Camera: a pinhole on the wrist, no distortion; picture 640 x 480 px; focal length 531.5 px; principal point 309.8 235.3 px. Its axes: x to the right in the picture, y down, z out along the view. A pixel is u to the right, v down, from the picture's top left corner.
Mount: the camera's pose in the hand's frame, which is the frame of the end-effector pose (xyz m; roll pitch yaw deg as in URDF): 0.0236 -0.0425 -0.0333 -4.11 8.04 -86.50
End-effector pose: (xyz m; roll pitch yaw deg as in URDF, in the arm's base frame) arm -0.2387 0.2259 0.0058 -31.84 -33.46 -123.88
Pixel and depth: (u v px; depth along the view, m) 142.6 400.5 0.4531
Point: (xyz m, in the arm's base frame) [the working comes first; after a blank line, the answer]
In the camera's frame: -0.1425 0.1408 0.4531

-0.0055 0.0998 0.3911
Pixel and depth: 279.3 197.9 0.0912
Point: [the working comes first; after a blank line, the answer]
In the camera's frame: -0.0052 -0.0064 0.0912

-0.2366 0.2504 0.0823
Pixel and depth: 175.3 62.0 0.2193
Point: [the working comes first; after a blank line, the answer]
In the camera's frame: -0.0555 -0.0715 0.2193

-0.0982 0.2835 0.1362
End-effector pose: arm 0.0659 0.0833 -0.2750 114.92 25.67 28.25
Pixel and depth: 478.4 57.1 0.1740
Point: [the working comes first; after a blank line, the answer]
In the camera's frame: 0.0552 -0.0583 0.1740

0.0205 -0.0204 -0.4207
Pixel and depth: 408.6 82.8 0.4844
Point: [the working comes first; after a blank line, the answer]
In the camera's frame: 0.0900 -0.1390 0.4844

0.0160 -0.3001 -0.5814
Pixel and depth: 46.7 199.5 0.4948
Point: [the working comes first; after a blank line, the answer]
In the camera's frame: -0.2449 -0.0333 0.4948

0.2813 -0.3699 -0.3618
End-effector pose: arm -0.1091 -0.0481 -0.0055 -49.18 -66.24 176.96
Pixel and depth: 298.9 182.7 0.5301
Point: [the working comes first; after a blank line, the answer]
In the camera's frame: -0.0109 -0.0525 0.5301

0.2394 -0.3721 0.1697
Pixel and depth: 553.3 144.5 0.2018
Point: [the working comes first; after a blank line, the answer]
In the camera's frame: 0.0925 -0.0345 0.2018

0.0919 -0.0696 0.0954
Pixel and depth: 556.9 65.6 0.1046
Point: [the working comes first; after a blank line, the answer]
In the camera's frame: 0.0486 -0.0334 0.1046

0.0045 -0.0338 0.0459
